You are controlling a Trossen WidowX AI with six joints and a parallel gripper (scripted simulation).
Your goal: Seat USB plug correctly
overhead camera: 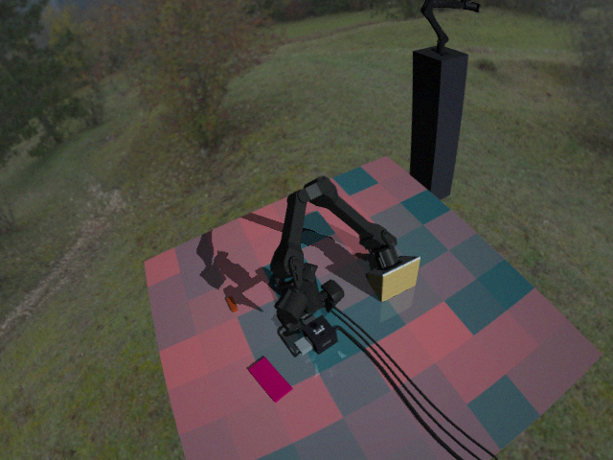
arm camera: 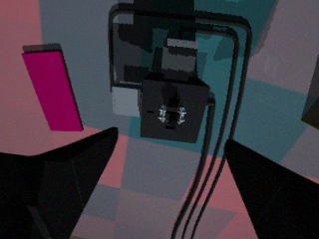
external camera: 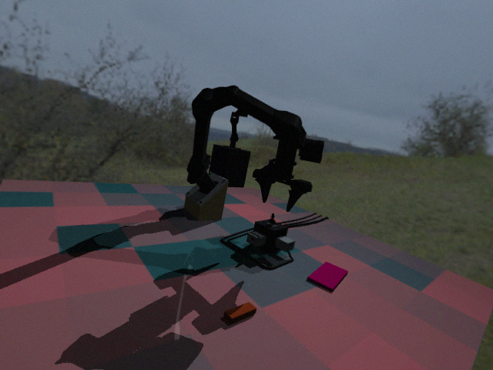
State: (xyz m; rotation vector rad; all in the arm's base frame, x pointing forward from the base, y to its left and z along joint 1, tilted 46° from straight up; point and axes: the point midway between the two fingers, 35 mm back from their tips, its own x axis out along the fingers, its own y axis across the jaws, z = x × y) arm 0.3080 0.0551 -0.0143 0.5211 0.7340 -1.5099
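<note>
The black USB plug is 40 mm below my gripper tip. Round my gripper tip: orange block 210 mm ahead, 280 mm to the right, 130 mm below; flat magenta slab 200 mm ahead, 50 mm to the left, 130 mm below; white-framed socket 70 mm below.
</note>
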